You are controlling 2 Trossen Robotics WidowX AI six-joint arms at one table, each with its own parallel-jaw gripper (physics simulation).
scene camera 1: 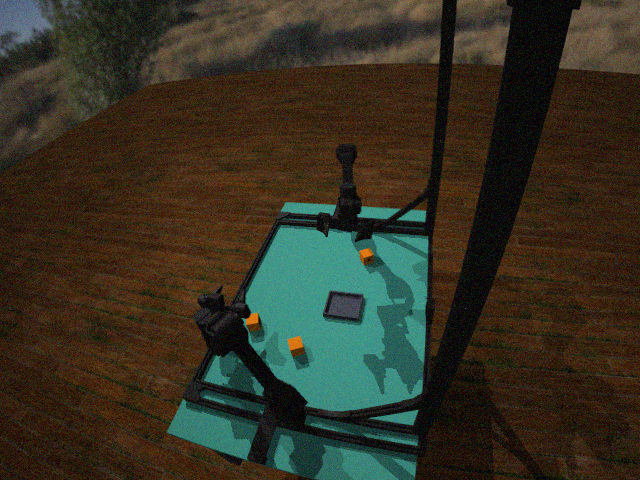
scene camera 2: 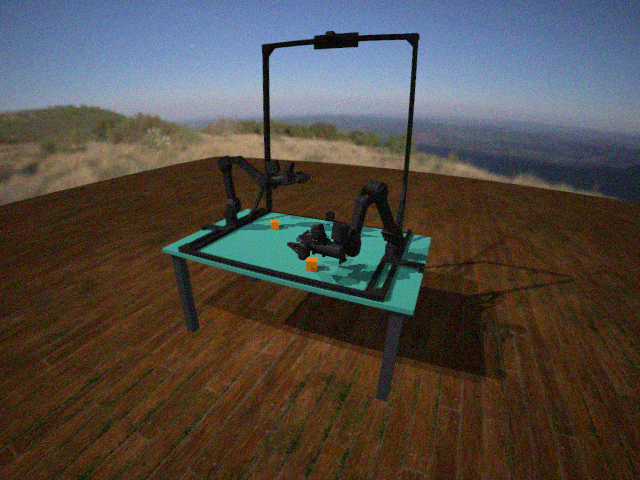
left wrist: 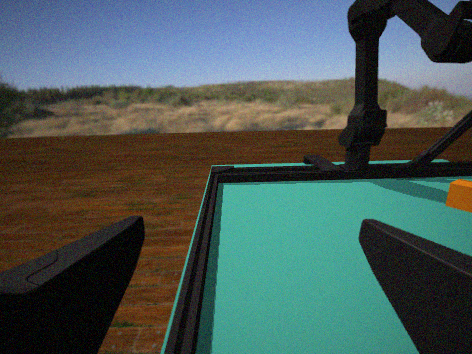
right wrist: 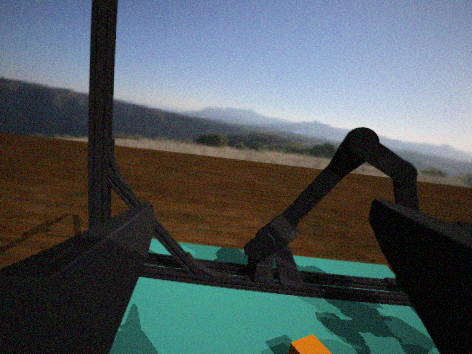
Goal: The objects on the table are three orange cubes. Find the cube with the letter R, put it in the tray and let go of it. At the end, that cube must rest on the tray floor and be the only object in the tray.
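Places are measured from the left arm's base along level axes (x up, y ahead, z left), in centimetres.
Pixels of known places: left gripper, fingertip midpoint: (scene camera 1: pixel 233 287) (scene camera 2: pixel 293 239) (left wrist: pixel 253 227); right gripper, fingertip midpoint: (scene camera 1: pixel 340 238) (scene camera 2: pixel 309 176) (right wrist: pixel 262 211); left arm's base, origin of the base link: (scene camera 1: pixel 295 416) (scene camera 2: pixel 393 254) (right wrist: pixel 258 274); right arm's base, origin of the base link: (scene camera 2: pixel 232 225) (left wrist: pixel 355 168).
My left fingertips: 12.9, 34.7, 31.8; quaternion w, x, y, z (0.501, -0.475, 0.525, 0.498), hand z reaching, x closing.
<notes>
For each thing: its top centre in the pictures, then the offset to it from my left fingertips, as dx, dy, dz. "*": a spot on its surface instead. Level surfaces: height alone.
- orange cube, middle of its top: (left wrist: pixel 469 183) (scene camera 1: pixel 366 252) (scene camera 2: pixel 274 221) -10.3, +34.3, -42.2
- second cube, middle of its top: (scene camera 1: pixel 252 318) (scene camera 2: pixel 311 259) -10.3, -5.1, -6.6
- third cube, middle of its top: (right wrist: pixel 311 349) (scene camera 1: pixel 295 343) -10.3, -11.7, -25.3
- cube top, surface spot: (right wrist: pixel 311 345) * -10.3, -12.3, -25.2
- dark tray, middle of its top: (scene camera 1: pixel 343 303) -13.0, +9.1, -37.3
- teal table, its level: dx -14.8
In scene camera 1, one orange cube (scene camera 1: pixel 366 256) (scene camera 2: pixel 275 224) (left wrist: pixel 460 195) lies at the far right with a small unreadable dark mark. A second cube (scene camera 1: pixel 252 322) (scene camera 2: pixel 311 264) is at the left edge. A third cube (scene camera 1: pixel 295 346) lies lower, near the middle. A cube top (right wrist: pixel 311 345) shows at the right wrist view's lower edge. No R is readable. The dark tray (scene camera 1: pixel 344 305) is empty. My left gripper (scene camera 1: pixel 231 298) (scene camera 2: pixel 297 243) (left wrist: pixel 253 227) is open above the left edge, near the second cube. My right gripper (scene camera 1: pixel 342 236) (scene camera 2: pixel 302 173) (right wrist: pixel 262 211) is open, raised at the far end.
A black frame (scene camera 1: pixel 258 265) borders the teal table (scene camera 1: pixel 310 268). A tall post (scene camera 1: pixel 439 129) (scene camera 2: pixel 266 129) (right wrist: pixel 102 115) stands at the side. In scene camera 2, the left arm (scene camera 2: pixel 356 217) covers the tray and most of one cube.
</notes>
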